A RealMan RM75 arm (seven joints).
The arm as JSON. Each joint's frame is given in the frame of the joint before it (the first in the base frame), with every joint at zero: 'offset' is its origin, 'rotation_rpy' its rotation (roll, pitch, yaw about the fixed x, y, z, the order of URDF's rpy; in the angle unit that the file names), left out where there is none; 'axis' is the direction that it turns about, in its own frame. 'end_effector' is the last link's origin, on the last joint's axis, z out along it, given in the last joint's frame.
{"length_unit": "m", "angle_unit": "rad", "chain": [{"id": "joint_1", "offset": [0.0, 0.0, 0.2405], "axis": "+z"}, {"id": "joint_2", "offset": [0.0, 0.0, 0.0], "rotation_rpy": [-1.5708, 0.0, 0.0], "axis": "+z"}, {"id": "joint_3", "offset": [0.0, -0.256, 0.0], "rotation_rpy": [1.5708, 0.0, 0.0], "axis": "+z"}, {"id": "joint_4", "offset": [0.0, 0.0, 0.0], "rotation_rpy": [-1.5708, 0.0, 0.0], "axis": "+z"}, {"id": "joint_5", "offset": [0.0, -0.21, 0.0], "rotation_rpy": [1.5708, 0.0, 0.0], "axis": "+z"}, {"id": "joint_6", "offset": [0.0, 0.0, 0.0], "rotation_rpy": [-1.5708, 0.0, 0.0], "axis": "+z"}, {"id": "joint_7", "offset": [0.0, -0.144, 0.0], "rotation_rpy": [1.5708, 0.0, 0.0], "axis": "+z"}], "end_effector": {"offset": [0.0, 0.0, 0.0]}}
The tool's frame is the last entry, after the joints.
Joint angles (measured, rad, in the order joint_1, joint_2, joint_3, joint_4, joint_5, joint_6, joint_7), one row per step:
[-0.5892 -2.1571 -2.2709 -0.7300 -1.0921 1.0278 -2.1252]
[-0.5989 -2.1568 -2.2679 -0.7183 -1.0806 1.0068 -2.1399]
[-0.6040 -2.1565 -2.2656 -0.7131 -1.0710 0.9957 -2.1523]
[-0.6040 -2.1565 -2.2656 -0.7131 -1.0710 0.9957 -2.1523]
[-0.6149 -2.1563 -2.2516 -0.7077 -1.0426 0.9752 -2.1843]
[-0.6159 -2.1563 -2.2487 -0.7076 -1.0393 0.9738 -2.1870]
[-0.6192 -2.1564 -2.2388 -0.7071 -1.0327 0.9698 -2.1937]
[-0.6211 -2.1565 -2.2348 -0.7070 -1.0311 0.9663 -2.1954]
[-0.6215 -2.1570 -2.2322 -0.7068 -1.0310 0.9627 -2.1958]
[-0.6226 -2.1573 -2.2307 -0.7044 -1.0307 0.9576 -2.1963]
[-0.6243 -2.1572 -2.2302 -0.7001 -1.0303 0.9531 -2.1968]
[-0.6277 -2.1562 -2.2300 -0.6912 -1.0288 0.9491 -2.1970]
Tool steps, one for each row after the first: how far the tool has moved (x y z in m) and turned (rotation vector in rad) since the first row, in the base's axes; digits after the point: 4 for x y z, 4 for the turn. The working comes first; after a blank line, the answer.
Tool pose at each row, in the base's axes (x y z in m, rotation vector in rad; the steps are taken from these numbers as rounded here):
[-0.2537 0.3899 -0.0300 -2.2231 -1.3981 -0.5584]
[-0.2541 0.3921 -0.0321 -2.2096 -1.4091 -0.5431]
[-0.2545 0.3933 -0.0331 -2.2015 -1.4175 -0.5318]
[-0.2545 0.3933 -0.0331 -2.2015 -1.4175 -0.5318]
[-0.2543 0.3953 -0.0361 -2.1951 -1.4284 -0.4953]
[-0.2541 0.3954 -0.0366 -2.1968 -1.4278 -0.4900]
[-0.2529 0.3957 -0.0382 -2.2033 -1.4248 -0.4768]
[-0.2523 0.3963 -0.0387 -2.2049 -1.4213 -0.4727]
[-0.2521 0.3965 -0.0391 -2.2043 -1.4195 -0.4708]
[-0.2522 0.3968 -0.0396 -2.2018 -1.4194 -0.4688]
[-0.2525 0.3970 -0.0402 -2.1994 -1.4213 -0.4668]
[-0.2531 0.3970 -0.0415 -2.1988 -1.4257 -0.4618]

[-0.0004 0.0022 -0.0021 0.0009 0.0089 0.0154]
[-0.0008 0.0034 -0.0031 -0.0001 0.0149 0.0260]
[-0.0008 0.0034 -0.0031 -0.0001 0.0149 0.0260]
[-0.0006 0.0054 -0.0061 -0.0097 0.0365 0.0420]
[-0.0004 0.0055 -0.0066 -0.0119 0.0399 0.0419]
[0.0008 0.0058 -0.0082 -0.0183 0.0485 0.0396]
[0.0014 0.0064 -0.0087 -0.0187 0.0523 0.0379]
[0.0016 0.0066 -0.0091 -0.0179 0.0544 0.0377]
[0.0015 0.0069 -0.0096 -0.0165 0.0564 0.0393]
[0.0012 0.0071 -0.0102 -0.0162 0.0575 0.0419]
[0.0006 0.0071 -0.0115 -0.0193 0.0591 0.0454]

